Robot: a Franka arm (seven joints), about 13 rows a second.
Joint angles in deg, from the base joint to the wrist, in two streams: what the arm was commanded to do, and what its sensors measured. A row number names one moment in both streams.
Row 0, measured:
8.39 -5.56 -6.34 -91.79 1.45 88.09 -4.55
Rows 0 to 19, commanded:
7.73 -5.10 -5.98 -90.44 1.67 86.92 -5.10
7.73 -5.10 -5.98 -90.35 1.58 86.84 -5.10
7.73 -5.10 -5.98 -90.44 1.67 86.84 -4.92
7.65 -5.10 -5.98 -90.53 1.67 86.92 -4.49
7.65 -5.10 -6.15 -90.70 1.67 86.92 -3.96
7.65 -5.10 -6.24 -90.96 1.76 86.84 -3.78
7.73 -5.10 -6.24 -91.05 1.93 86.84 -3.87
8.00 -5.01 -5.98 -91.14 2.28 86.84 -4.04
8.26 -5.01 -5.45 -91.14 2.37 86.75 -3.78
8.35 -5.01 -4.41 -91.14 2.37 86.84 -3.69
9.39 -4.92 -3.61 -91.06 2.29 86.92 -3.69
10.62 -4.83 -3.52 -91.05 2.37 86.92 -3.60
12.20 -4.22 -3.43 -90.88 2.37 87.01 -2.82
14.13 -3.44 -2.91 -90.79 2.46 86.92 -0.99
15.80 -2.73 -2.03 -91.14 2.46 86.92 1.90
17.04 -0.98 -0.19 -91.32 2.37 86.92 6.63
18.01 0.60 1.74 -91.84 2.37 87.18 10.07
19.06 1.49 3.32 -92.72 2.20 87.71 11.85
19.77 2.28 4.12 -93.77 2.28 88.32 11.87
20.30 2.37 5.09 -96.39 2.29 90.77 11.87
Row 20, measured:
19.91 2.03 4.03 -93.55 1.97 88.49 11.07
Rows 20 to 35, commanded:
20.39 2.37 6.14 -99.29 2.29 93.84 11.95
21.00 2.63 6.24 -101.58 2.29 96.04 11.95
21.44 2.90 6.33 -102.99 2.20 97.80 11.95
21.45 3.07 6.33 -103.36 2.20 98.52 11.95
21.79 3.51 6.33 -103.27 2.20 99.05 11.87
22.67 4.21 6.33 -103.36 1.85 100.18 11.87
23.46 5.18 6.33 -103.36 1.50 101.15 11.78
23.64 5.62 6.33 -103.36 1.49 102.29 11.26
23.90 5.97 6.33 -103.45 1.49 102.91 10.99
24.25 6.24 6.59 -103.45 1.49 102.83 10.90
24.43 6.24 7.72 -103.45 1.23 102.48 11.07
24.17 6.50 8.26 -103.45 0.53 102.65 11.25
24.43 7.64 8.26 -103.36 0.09 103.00 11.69
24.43 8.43 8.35 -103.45 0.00 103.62 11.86
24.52 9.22 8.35 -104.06 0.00 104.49 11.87
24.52 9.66 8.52 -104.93 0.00 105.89 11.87
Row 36, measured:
24.29 8.47 8.28 -103.60 0.97 103.59 11.38
